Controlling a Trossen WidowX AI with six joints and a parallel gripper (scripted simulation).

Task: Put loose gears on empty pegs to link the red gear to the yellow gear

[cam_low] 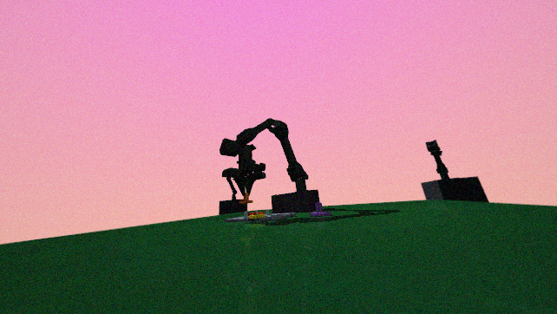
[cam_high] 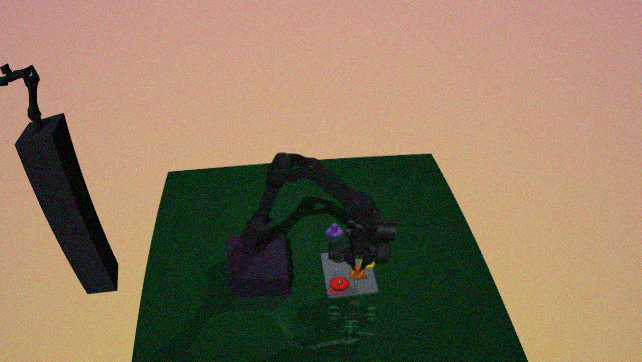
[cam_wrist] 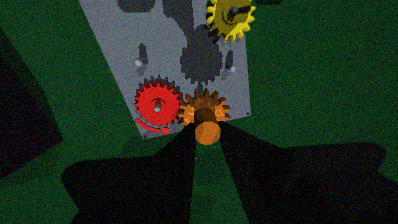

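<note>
Now: the orange gear 1 cm below my gripper tip. Round my gripper tip: yellow gear (7 cm ahead, 8 cm to the left, 7 cm below); red gear (5 cm behind, 2 cm to the left, 7 cm below); purple gear (1 cm ahead, 28 cm to the left, 7 cm below).
</note>
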